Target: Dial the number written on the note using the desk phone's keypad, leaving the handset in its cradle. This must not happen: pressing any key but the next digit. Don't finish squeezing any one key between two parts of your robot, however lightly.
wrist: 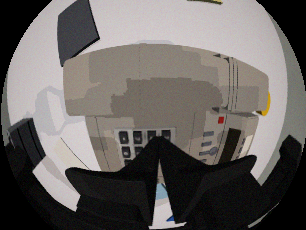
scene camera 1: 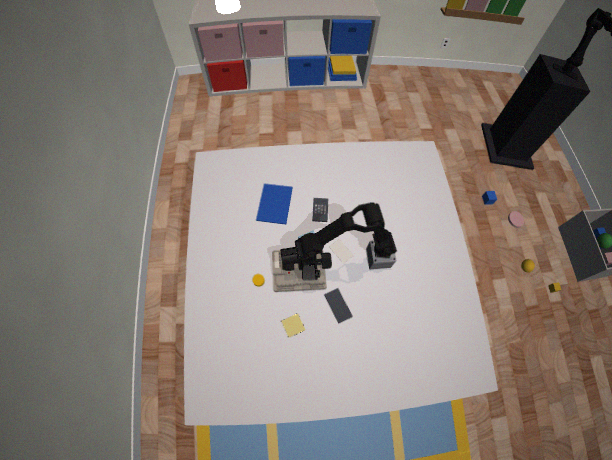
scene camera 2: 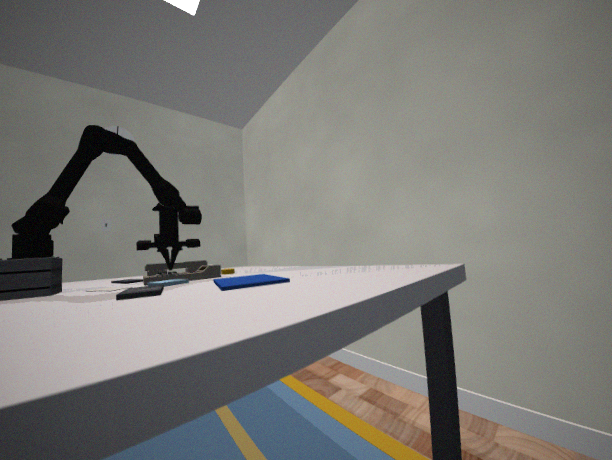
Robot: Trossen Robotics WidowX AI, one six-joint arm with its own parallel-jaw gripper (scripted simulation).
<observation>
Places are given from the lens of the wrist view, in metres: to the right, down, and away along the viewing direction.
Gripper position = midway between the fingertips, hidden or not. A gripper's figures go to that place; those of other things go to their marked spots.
my gripper (wrist: pixel 157 140): 0.00, 0.02, 0.10
handset (wrist: pixel 130 79): -0.01, -0.02, 0.06
beige desk phone (wrist: pixel 213 138): 0.07, 0.03, 0.12
The marked spots on the beige desk phone and the handset are 0.11 m apart.
</observation>
